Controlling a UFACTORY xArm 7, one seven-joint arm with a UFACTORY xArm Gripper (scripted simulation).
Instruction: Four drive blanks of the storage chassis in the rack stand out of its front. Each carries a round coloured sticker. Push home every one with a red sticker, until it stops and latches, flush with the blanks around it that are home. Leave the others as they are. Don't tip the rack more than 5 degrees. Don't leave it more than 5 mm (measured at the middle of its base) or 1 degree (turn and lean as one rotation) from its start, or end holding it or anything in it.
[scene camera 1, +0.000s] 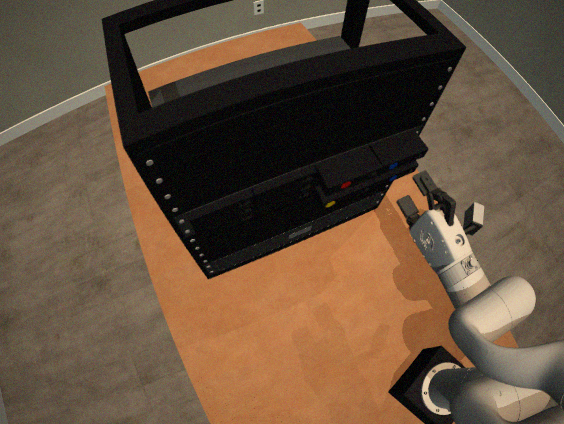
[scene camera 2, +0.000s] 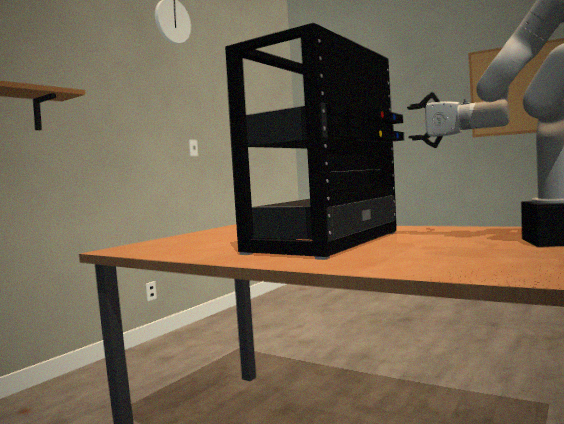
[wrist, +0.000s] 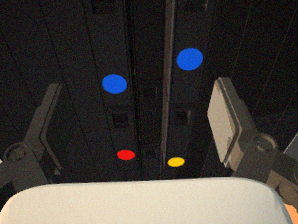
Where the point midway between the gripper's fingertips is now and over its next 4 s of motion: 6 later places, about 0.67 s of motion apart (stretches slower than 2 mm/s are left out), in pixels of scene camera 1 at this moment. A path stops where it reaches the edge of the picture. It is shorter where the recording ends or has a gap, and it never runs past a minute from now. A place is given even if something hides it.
The gripper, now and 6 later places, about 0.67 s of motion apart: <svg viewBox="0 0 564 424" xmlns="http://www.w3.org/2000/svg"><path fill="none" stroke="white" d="M410 186L405 183L378 205L368 202L357 184L354 179L351 174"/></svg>
